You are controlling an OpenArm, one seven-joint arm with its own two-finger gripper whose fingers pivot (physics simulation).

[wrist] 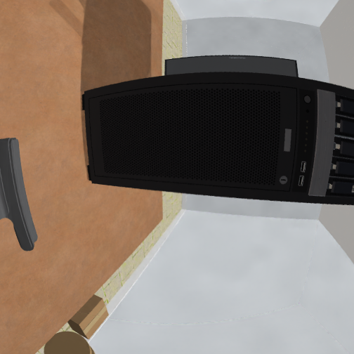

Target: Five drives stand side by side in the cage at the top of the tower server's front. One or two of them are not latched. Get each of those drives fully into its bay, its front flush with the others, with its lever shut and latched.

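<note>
The black tower server (190, 135) lies sideways across the wrist view, its perforated front panel in the middle and its top end running out at the right edge. The drives (346, 146) stand in a row in the cage at the right edge. Their ends beside the grey strip (322, 142) show, with small light metal parts; the rest is cut off. Which drive stands proud or has its lever open cannot be told. One dark finger of my gripper (21, 200) shows at the left edge, well apart from the server; the other finger is out of view. The gripper is open and touches nothing visible.
A brown table top (45, 100) fills the left side, with the server's shadow on it. A brown box (90, 316) and a round brown object (67, 345) are at the lower left. A grey panel (230, 67) shows behind the server. Pale walls lie beyond.
</note>
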